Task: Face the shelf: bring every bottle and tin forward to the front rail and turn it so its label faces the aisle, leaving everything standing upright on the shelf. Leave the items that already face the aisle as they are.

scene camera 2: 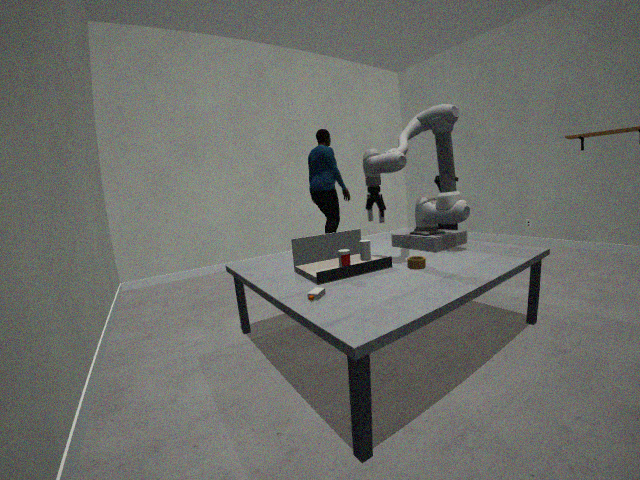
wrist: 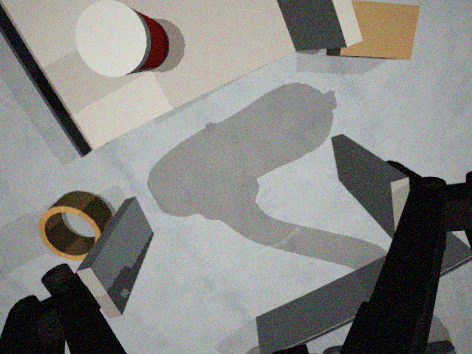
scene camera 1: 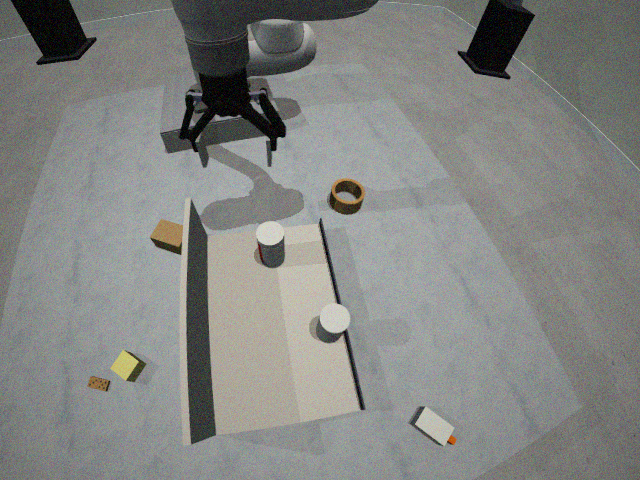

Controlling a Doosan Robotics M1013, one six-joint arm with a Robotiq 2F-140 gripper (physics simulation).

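Pixels of known places: gripper, fingertip midpoint: [scene camera 2: 376, 222] [wrist: 237, 188] [scene camera 1: 237, 161]; arm's base at its link origin: [scene camera 2: 427, 233].
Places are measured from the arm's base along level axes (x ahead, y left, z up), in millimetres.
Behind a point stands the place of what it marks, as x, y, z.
Observation:
The low cream shelf [scene camera 1: 248, 335] @[797, 113, -56] [wrist: 215, 75] @[547, 105, -56] has a dark front rail [scene camera 1: 354, 369] @[888, 327, -31] [scene camera 2: 356, 270] @[747, 318, -64] [wrist: 50, 95] @[598, 301, -43]. A white-topped tin [scene camera 1: 271, 248] @[639, 173, 41] [scene camera 2: 365, 250] @[622, 197, 3] [wrist: 112, 37] @[610, 169, 53] stands upright at the shelf's robot end, back from the rail. Its red label faces the back panel, and its plain side shows in scene camera 2. A second white-topped tin [scene camera 1: 334, 319] @[799, 286, 43] [scene camera 2: 344, 258] @[808, 314, 8] stands upright at the rail, its red label facing the aisle in scene camera 2. My gripper [scene camera 1: 236, 155] @[486, 108, 143] [scene camera 2: 375, 217] @[486, 108, 143] [wrist: 237, 188] @[486, 108, 143] is open and empty, high above the table between the robot base and the shelf.
A brown ring [scene camera 1: 347, 207] @[464, 378, -58] [scene camera 2: 416, 263] @[447, 421, -59] lies beyond the shelf's robot end. A brown box [scene camera 1: 166, 236] @[546, -100, -41] [wrist: 385, 30] @[532, -100, -41], a yellow cube [scene camera 1: 126, 365] @[859, -153, -53] and a domino [scene camera 1: 98, 383] @[895, -232, -83] lie behind the back panel [scene camera 1: 197, 330] @[805, 29, 34]. A white box with an orange tip [scene camera 1: 434, 426] @[1029, 489, -63] [scene camera 2: 316, 293] @[1041, 525, -63] lies in front. A person [scene camera 2: 323, 170] stands beyond the table.

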